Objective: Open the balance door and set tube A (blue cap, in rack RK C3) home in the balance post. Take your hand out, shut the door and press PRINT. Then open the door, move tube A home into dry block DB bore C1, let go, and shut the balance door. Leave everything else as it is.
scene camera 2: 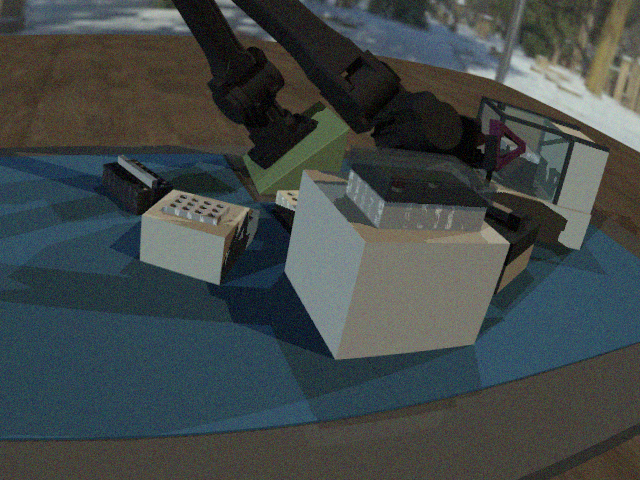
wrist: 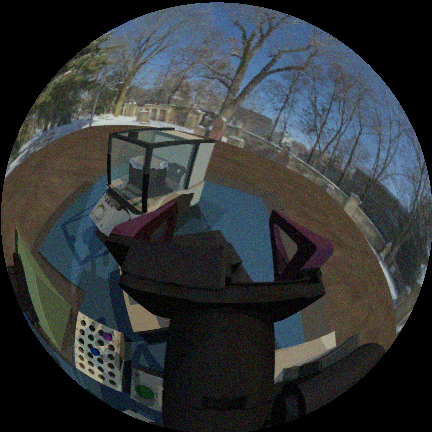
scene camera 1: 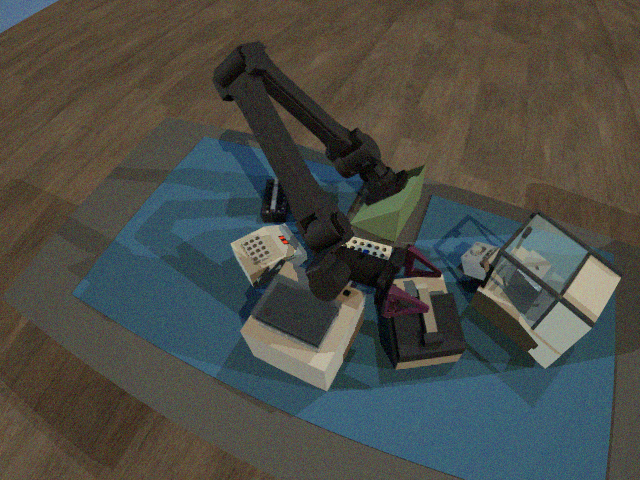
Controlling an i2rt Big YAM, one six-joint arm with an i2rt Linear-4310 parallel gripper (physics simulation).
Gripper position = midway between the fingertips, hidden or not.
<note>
My gripper [scene camera 1: 435,291] is open, holding nothing. Further things: a glass-box balance [scene camera 1: 545,289], a beige box with dark lid [scene camera 2: 393,257], a dark device with lever [scene camera 1: 422,339] and an START-button panel [wrist: 146,383].
My gripper also shows in scene camera 2 [scene camera 2: 504,143] and in the wrist view [wrist: 224,209]. The glass-box balance is seen too in scene camera 2 [scene camera 2: 556,180]. The beige box with dark lid is seen too in the wrist view [wrist: 292,362] and in scene camera 1 [scene camera 1: 289,328].
</note>
